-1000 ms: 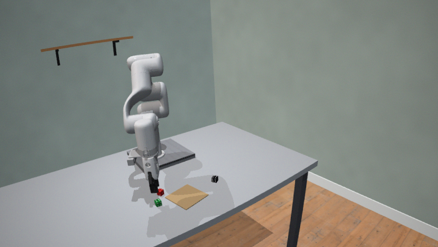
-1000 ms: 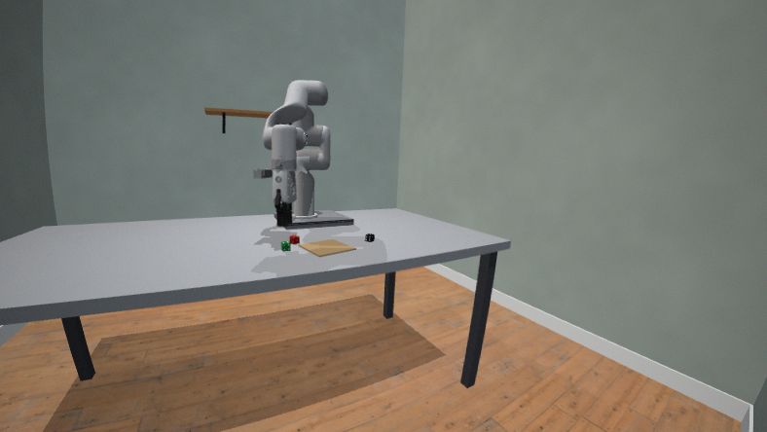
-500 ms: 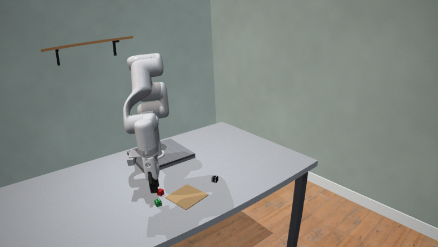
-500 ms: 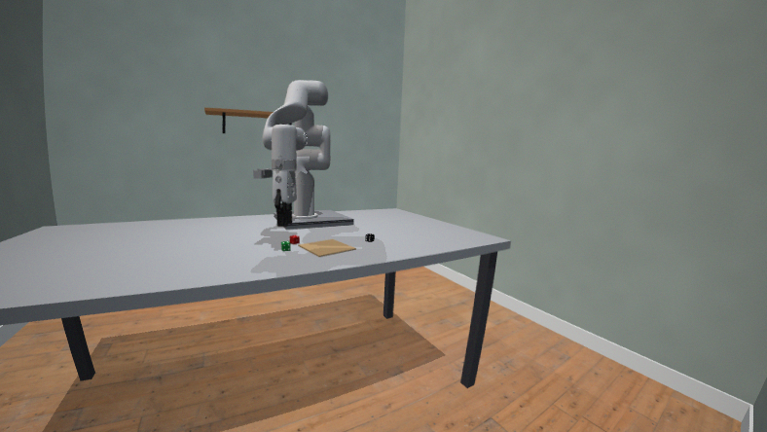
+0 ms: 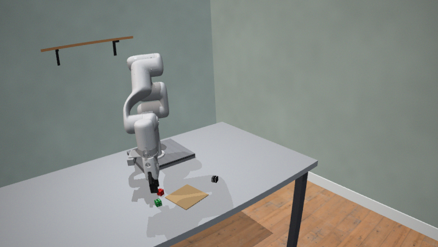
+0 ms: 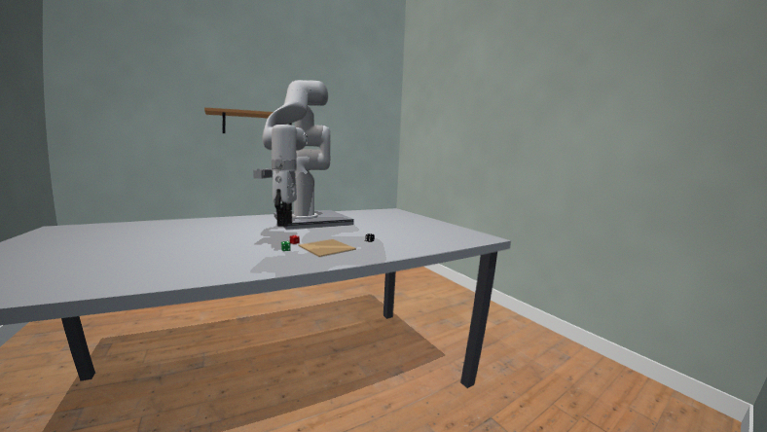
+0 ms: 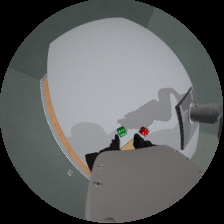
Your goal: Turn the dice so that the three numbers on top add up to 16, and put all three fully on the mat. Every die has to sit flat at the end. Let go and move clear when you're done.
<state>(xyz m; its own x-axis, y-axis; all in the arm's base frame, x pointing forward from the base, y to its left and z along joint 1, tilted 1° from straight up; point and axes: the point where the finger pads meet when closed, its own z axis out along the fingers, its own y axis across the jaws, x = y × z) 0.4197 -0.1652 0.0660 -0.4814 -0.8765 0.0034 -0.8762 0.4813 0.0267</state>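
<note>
Now: hand 90 mm above the green die. Also, from my hand: black die 10 mm behind, 310 mm to the left, 90 mm below; tan mat 20 mm ahead, 130 mm to the left, 100 mm below; red die 70 mm behind, 40 mm to the left, 90 mm below.
</note>
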